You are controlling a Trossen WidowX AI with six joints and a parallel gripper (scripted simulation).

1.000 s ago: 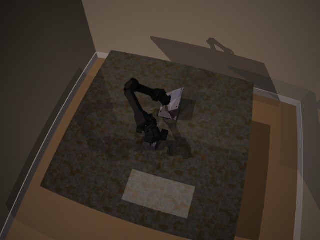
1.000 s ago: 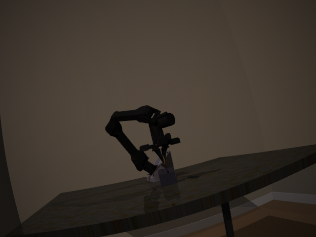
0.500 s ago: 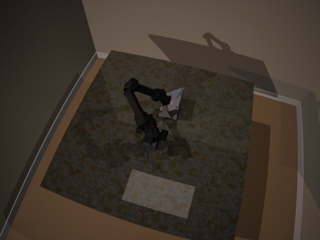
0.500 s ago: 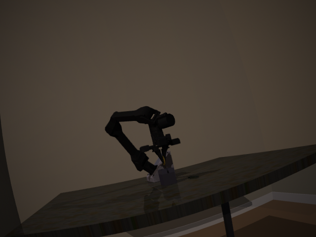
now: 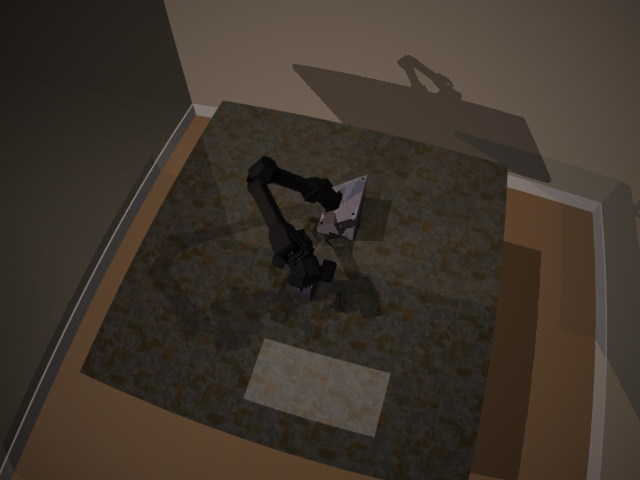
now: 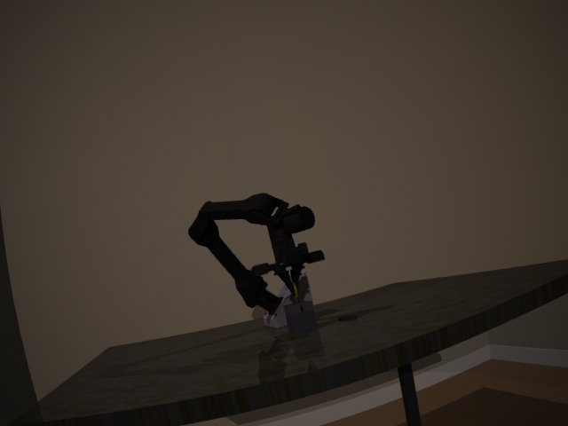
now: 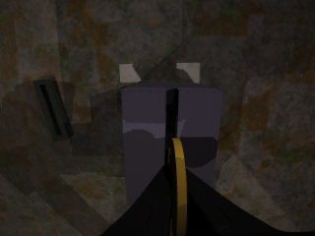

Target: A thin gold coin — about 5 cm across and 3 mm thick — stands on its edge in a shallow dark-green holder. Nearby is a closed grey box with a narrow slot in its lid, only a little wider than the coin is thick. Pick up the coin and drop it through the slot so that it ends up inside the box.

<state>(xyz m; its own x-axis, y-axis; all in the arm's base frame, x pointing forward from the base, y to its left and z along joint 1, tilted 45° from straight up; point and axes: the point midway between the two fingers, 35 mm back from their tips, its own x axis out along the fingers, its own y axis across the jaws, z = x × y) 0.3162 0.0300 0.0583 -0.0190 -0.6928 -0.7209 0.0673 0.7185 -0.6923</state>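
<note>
My gripper tip is 1 cm below the gold coin.
</note>
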